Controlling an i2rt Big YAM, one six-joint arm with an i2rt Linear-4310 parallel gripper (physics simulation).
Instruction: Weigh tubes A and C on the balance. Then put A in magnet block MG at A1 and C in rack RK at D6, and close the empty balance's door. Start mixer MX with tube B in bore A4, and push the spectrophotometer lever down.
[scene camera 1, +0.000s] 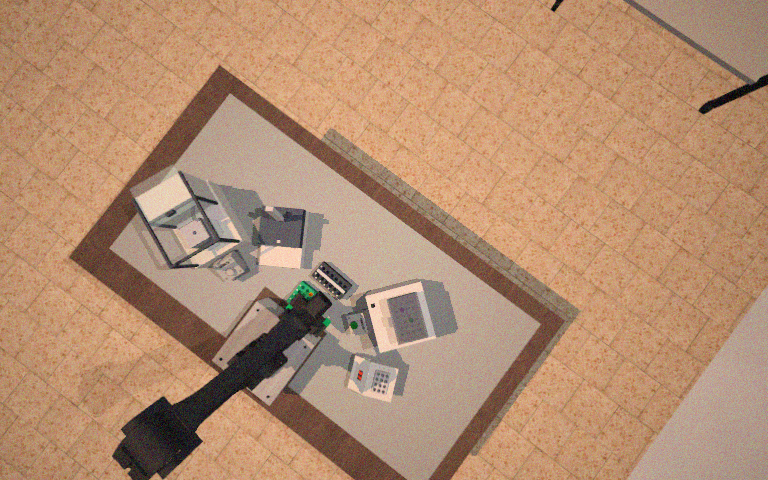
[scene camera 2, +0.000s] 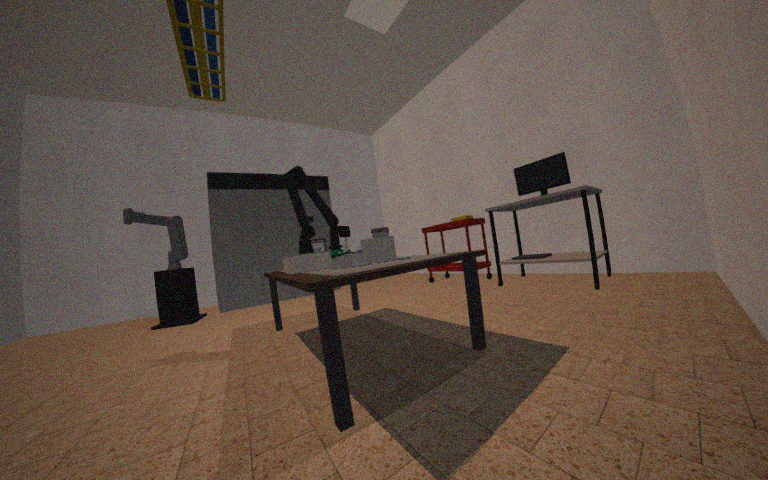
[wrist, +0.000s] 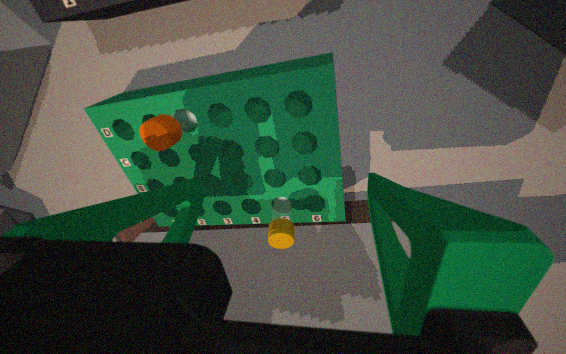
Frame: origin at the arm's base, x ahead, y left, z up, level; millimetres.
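Seen in the pictures: gripper, fingertip midpoint: (wrist: 279, 185); arm's base at its link origin: (scene camera 2: 306, 253).
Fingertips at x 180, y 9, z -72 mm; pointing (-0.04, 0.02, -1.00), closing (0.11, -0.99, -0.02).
Observation:
Pixels of each thing's middle, then the offset from my fingertips to it. "spot": a spot on its surface instead.
- green rack at the middle of its body: (wrist: 230, 154) (scene camera 1: 309, 302) dx +10, dy +32, dz -14 mm
- orange-capped tube at the middle of its body: (wrist: 184, 120) (scene camera 1: 311, 294) dx +37, dy +46, dz +2 mm
- yellow-capped tube at the middle of its body: (wrist: 282, 207) dx -14, dy -2, dz +2 mm
- glass-walled balance at a spot on its surface: (scene camera 1: 180, 171) spot: dx +27, dy +564, dz +183 mm
- black block with holes, body centre: (scene camera 1: 331, 280) dx +119, dy +36, dz -5 mm
- dark-and-white instrument at the middle of its body: (scene camera 1: 282, 237) dx +92, dy +257, dz +22 mm
- white box with a grey panel, body centre: (scene camera 1: 387, 318) (scene camera 2: 371, 246) dx +186, dy -177, dz +66 mm
- small unit with a green button, body centre: (scene camera 1: 354, 325) dx +86, dy -127, dz +35 mm
- keypad unit at the middle of its body: (scene camera 1: 372, 377) (scene camera 2: 348, 260) dx +13, dy -301, dz +6 mm
The green rack (scene camera 1: 300, 287) (wrist: 320, 125), with rows A to D and columns 1 to 6, lies below my gripper (scene camera 1: 309, 314) (wrist: 279, 185). The gripper is open and empty, its green fingers spread over the rack's near part. An orange-capped tube (scene camera 1: 310, 294) (wrist: 161, 132) stands in row D, seemingly D3. A yellow-capped tube (wrist: 281, 235) stands in A5, between the fingers' lines. Tube letters are not readable. The glass-walled balance (scene camera 1: 180, 171) stands at the table's left end. A black block with holes (scene camera 1: 332, 280) (wrist: 100, 7) stands just beyond the rack.
A dark-and-white instrument (scene camera 1: 281, 232) stands right of the balance. A white box with a grey panel (scene camera 1: 382, 336), a small unit with a green button (scene camera 1: 353, 324) and a keypad unit (scene camera 1: 373, 378) stand right of the rack. The arm's base plate (scene camera 1: 249, 328) adjoins the rack.

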